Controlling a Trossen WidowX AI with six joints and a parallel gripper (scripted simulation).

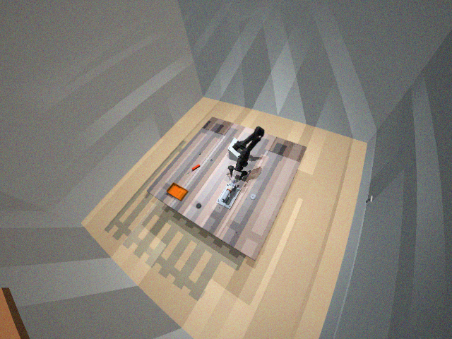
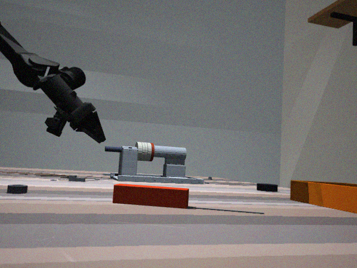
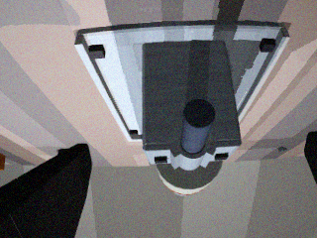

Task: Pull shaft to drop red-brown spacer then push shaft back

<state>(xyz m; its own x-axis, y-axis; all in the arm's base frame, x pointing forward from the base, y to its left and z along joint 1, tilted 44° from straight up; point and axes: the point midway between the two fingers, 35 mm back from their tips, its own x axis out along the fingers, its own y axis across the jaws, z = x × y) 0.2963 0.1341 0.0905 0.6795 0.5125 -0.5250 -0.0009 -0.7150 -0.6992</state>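
Right now the red-brown spacer is 13 cm ahead of my gripper tip and 2 cm below it. From my gripper tip the other things lie so: black ring (37 cm ahead, 21 cm to the right, 9 cm below); then orange tray (50 cm to the right, 35 cm ahead, 9 cm below).
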